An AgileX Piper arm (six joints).
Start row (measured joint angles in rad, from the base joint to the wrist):
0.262 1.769 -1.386 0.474 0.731 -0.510
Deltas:
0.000 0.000 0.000 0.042 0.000 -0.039
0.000 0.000 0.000 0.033 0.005 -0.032
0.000 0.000 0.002 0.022 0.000 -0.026
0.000 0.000 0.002 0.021 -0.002 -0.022
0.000 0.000 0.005 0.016 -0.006 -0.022
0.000 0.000 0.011 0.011 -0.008 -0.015
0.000 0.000 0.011 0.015 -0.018 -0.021
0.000 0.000 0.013 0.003 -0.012 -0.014
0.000 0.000 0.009 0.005 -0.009 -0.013
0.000 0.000 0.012 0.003 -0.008 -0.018
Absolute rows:
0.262 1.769 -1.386 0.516 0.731 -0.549
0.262 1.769 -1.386 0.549 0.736 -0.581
0.262 1.769 -1.384 0.571 0.736 -0.607
0.262 1.769 -1.382 0.592 0.734 -0.629
0.262 1.769 -1.377 0.608 0.728 -0.651
0.262 1.769 -1.366 0.619 0.720 -0.666
0.262 1.769 -1.355 0.634 0.702 -0.687
0.262 1.769 -1.342 0.637 0.690 -0.701
0.262 1.769 -1.333 0.642 0.681 -0.714
0.262 1.769 -1.321 0.645 0.673 -0.732

